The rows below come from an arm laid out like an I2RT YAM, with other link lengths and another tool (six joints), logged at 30 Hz.
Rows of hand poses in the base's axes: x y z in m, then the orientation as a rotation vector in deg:
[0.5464 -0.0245 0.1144 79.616 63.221 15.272]
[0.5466 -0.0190 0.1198 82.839 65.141 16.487]
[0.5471 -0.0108 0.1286 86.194 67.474 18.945]
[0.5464 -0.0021 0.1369 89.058 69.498 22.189]
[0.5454 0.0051 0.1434 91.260 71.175 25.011]
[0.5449 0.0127 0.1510 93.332 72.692 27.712]
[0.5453 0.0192 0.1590 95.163 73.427 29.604]
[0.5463 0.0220 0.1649 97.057 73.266 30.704]
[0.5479 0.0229 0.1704 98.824 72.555 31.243]
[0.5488 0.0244 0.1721 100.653 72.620 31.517]
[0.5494 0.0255 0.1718 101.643 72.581 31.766]
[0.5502 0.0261 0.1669 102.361 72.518 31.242]
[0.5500 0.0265 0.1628 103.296 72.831 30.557]
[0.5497 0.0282 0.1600 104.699 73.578 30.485]
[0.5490 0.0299 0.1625 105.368 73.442 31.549]
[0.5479 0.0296 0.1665 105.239 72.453 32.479]
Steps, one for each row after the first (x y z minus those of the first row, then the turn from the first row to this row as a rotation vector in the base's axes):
[0.0002 0.0055 0.0054 3.426 1.819 0.585]
[0.0007 0.0137 0.0142 7.585 3.406 2.028]
[0.0000 0.0224 0.0225 11.676 4.294 3.880]
[-0.0010 0.0296 0.0290 14.994 4.955 5.529]
[-0.0015 0.0372 0.0366 18.133 5.550 7.055]
[-0.0011 0.0437 0.0446 20.595 5.888 7.807]
[-0.0001 0.0465 0.0505 22.613 5.967 7.642]
[0.0015 0.0474 0.0560 24.196 5.864 6.940]
[0.0024 0.0489 0.0577 25.788 6.442 6.495]
[0.0030 0.0500 0.0574 26.691 6.666 6.271]
[0.0038 0.0506 0.0525 27.001 7.092 5.723]
[0.0036 0.0510 0.0484 27.450 7.922 5.219]
[0.0033 0.0527 0.0456 28.614 8.968 5.111]
[0.0026 0.0544 0.0481 29.639 8.683 5.372]
[0.0015 0.0541 0.0521 29.878 7.583 5.378]

